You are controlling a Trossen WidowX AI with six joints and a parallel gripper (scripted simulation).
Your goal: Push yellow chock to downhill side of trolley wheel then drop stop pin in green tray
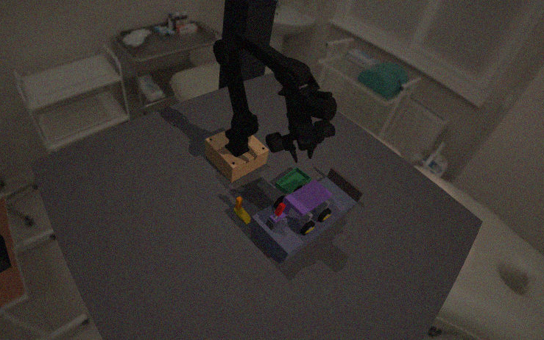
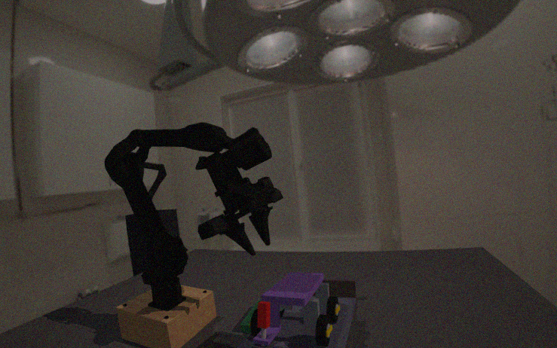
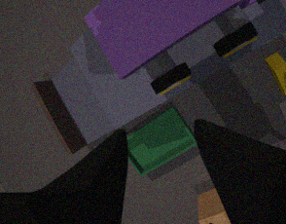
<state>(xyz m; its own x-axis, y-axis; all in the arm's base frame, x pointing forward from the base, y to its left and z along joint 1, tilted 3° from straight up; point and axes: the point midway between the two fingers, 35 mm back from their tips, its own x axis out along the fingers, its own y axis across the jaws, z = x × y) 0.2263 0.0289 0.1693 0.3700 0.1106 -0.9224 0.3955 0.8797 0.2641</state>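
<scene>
Now: gripper tip 50 mm past the yellow chock, 160 mm to the left of it and 180 mm above it. From my gripper tip the other things lie so: purple trolley 80 mm ahead, 50 mm to the right, 90 mm below; then ramp 80 mm ahead, 50 mm to the right, 160 mm below; then red-headed stop pin 60 mm ahead, 150 mm to the right, 70 mm below.
</scene>
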